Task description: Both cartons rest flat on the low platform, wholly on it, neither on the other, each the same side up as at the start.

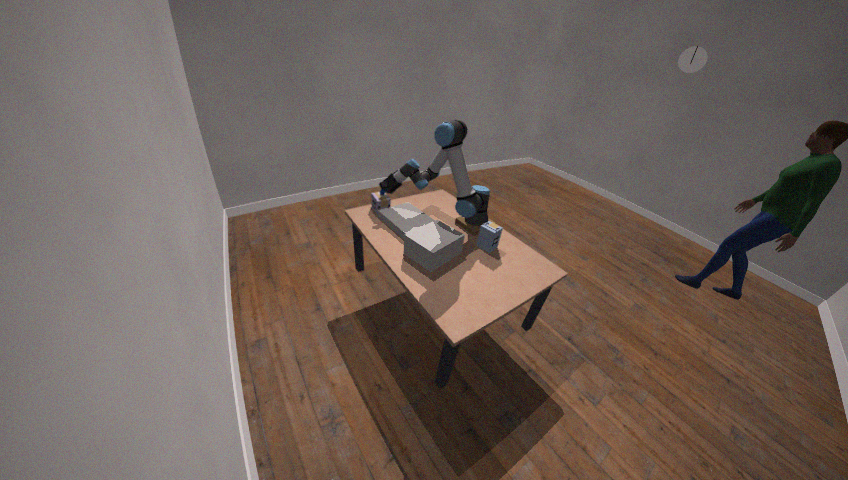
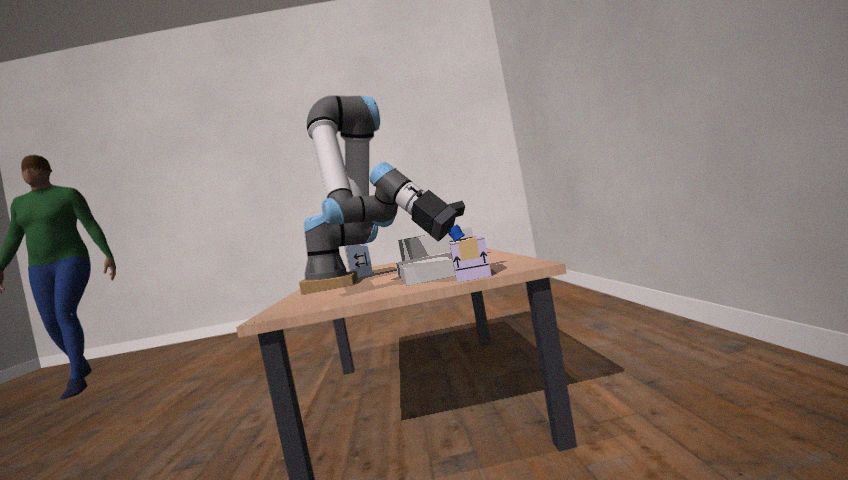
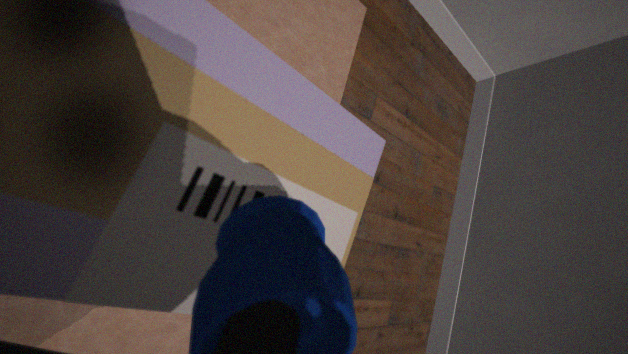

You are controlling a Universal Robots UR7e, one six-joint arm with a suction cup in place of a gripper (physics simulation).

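Where they show: end effector, tool point: [image 1: 381, 193] [image 2: 461, 237] [image 3: 289, 233]; arm's base, origin of the base link: [image 1: 476, 219] [image 2: 326, 276].
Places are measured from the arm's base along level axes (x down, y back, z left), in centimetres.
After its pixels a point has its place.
Observation:
A lilac carton [image 1: 380, 201] @[y -44.6, x -5.8, z -44.1 cm] [image 2: 470, 267] @[y -38.5, x 0.8, z -56.4 cm] [image 3: 281, 94] @[y -43.5, x -6.2, z -51.7 cm] with a tan top band and up-arrows stands upright at the table's far corner. It is beside the end of the low grey platform [image 1: 395, 219] @[y -44.7, x -0.8, z -27.2 cm] [image 2: 424, 270] @[y -29.2, x 0.7, z -41.8 cm]. My blue suction cup [image 1: 382, 192] [image 2: 455, 231] [image 3: 272, 246] presses on the carton's top, at the white barcode label [image 3: 219, 193] @[y -39.6, x -6.3, z -50.3 cm]. A blue-grey carton [image 1: 489, 236] @[y -17.6, x -6.1, z 22.6 cm] [image 2: 359, 260] @[y -13.5, x -2.7, z 15.4 cm] stands on the table next to the arm's base, apart from the platform.
A taller grey block [image 1: 433, 243] @[y -50.1, x -8.0, z 11.8 cm] [image 2: 414, 246] @[y -33.7, x -4.9, z -4.4 cm] adjoins the low platform. The wooden table [image 1: 504, 280] @[y -29.4, x 4.0, z 44.4 cm] [image 2: 354, 301] @[y -8.2, x 4.0, z -50.6 cm] carries everything. A person in a green top [image 1: 794, 190] [image 2: 54, 232] walks by the wall, well away from the table.

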